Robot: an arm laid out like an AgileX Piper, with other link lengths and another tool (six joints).
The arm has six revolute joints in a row. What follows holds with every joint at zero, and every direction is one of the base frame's. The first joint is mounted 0.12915 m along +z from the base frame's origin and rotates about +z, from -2.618 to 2.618 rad. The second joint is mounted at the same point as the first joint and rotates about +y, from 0 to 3.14 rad. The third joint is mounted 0.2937 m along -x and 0.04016 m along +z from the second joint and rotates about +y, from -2.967 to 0 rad. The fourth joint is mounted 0.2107 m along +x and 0.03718 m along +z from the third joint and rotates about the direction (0.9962, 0, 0.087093), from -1.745 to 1.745 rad. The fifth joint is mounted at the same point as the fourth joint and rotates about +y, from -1.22 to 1.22 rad. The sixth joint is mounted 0.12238 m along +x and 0.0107 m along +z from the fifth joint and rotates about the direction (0.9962, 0, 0.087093), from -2.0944 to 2.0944 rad. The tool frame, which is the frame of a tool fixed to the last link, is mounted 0.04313 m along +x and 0.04 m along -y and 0.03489 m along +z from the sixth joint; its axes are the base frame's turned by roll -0.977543, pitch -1.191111 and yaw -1.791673 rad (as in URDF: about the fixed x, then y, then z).
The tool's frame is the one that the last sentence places.
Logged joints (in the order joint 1, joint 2, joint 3, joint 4, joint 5, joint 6), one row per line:
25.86, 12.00, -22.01, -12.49, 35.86, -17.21
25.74, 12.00, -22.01, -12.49, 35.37, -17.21
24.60, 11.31, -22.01, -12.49, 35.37, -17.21
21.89, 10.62, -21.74, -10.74, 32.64, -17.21
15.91, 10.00, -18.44, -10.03, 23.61, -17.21
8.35, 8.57, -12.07, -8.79, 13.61, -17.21
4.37, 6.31, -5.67, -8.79, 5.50, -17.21
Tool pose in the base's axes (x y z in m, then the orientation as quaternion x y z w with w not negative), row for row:
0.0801, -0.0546, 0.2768, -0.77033, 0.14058, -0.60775, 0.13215
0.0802, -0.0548, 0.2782, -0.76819, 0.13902, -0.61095, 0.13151
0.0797, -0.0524, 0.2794, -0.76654, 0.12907, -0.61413, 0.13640
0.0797, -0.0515, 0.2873, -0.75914, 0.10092, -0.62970, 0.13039
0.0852, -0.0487, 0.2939, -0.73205, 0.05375, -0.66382, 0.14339
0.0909, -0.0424, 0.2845, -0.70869, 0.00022, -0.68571, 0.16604
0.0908, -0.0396, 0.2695, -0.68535, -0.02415, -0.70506, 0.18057
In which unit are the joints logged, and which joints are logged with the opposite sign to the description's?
The joints are logged in degrees. Opposite sign: joint 1, joint 4.
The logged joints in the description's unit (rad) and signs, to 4 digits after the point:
-0.4513, 0.2094, -0.3841, 0.2180, 0.6259, -0.3004
-0.4492, 0.2094, -0.3841, 0.2180, 0.6173, -0.3004
-0.4294, 0.1974, -0.3841, 0.2180, 0.6173, -0.3004
-0.3821, 0.1854, -0.3794, 0.1874, 0.5697, -0.3004
-0.2777, 0.1745, -0.3218, 0.1751, 0.4121, -0.3004
-0.1457, 0.1496, -0.2107, 0.1534, 0.2375, -0.3004
-0.0763, 0.1101, -0.0990, 0.1534, 0.0960, -0.3004

